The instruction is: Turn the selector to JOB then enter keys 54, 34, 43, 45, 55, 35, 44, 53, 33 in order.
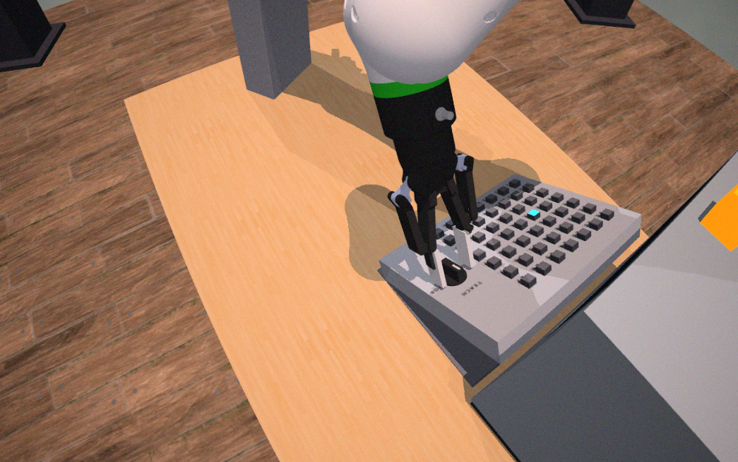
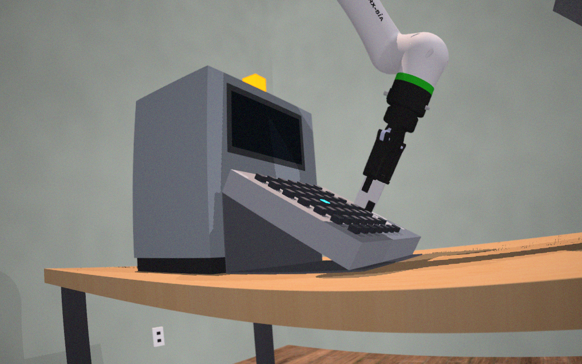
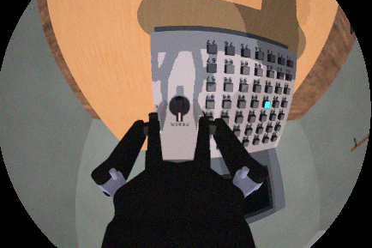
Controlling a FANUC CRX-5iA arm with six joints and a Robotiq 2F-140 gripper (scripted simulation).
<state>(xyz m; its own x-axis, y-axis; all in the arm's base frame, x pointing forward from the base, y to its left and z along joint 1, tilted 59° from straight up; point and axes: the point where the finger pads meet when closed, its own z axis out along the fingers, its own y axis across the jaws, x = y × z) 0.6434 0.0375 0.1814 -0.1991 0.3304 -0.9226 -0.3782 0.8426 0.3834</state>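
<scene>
My hand is 20 mm short of the black selector knob, 10 mm to the right of it and 20 mm above it. Also, from my hand: grey keypad panel 20 mm behind, 120 mm to the left, 70 mm below; key 90 mm behind, 170 mm to the left, 30 mm below.
</scene>
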